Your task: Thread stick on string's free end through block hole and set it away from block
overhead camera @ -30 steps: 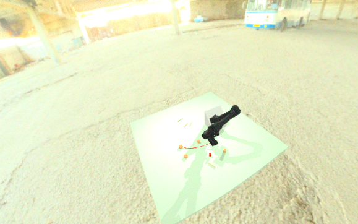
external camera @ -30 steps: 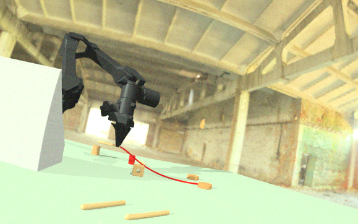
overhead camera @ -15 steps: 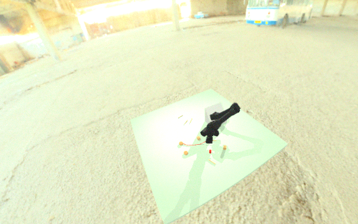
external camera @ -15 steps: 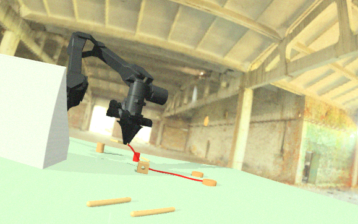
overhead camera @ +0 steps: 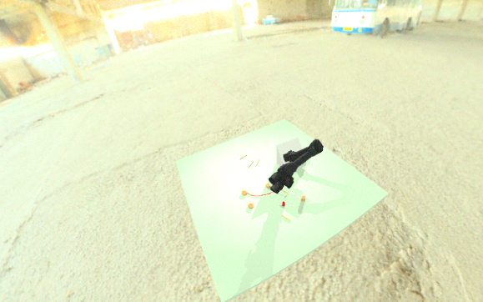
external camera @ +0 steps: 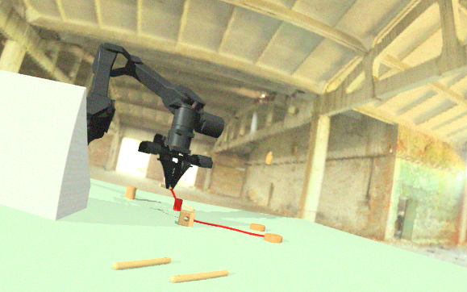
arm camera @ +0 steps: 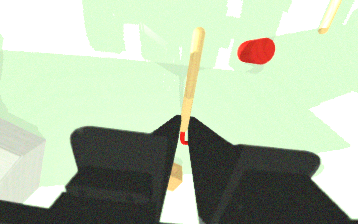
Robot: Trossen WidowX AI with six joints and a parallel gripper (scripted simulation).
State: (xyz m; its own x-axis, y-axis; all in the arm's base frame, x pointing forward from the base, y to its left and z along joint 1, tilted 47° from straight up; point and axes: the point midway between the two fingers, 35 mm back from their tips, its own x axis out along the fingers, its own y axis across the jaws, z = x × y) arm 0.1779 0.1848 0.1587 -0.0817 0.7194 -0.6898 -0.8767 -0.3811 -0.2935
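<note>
The thin wooden stick is 1 cm to the left of my gripper tip and 1 cm behind it. The rest, counted from my gripper tip: wooden cylinder 12 cm behind, 11 cm to the left, 4 cm below; red cylinder 9 cm to the left, 4 cm below, 2 cm ahead; wooden block 11 cm to the right, 6 cm ahead, 4 cm below.
</note>
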